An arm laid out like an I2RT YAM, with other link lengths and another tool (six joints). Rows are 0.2 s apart.
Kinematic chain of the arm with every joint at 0, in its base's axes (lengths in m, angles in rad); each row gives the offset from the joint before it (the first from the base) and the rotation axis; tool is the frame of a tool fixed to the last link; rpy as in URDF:
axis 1: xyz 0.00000 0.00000 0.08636 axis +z
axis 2: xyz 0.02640 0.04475 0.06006 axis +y
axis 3: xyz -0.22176 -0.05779 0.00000 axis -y
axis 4: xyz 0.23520 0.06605 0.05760 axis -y
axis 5: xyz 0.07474 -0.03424 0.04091 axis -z
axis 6: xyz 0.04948 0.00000 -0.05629 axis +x
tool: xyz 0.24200 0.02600 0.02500 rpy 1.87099 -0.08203 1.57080
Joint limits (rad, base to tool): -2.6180..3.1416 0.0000..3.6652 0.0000..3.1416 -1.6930..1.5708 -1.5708..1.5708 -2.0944..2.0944
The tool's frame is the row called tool.
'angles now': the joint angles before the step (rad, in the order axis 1, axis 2, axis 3, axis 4, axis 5, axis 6). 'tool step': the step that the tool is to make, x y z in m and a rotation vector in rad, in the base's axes. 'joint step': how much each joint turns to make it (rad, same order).
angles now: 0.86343, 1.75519, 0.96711, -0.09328, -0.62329, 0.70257
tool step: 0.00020, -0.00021, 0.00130, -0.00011, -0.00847, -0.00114
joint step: 0.00306, -0.00879, -0.00424, 0.00020, 0.00770, -0.00113
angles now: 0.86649, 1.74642, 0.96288, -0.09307, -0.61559, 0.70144
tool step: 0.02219, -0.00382, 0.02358, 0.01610, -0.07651, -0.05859
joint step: -0.00288, -0.09258, -0.02419, -0.00009, 0.07274, 0.01167
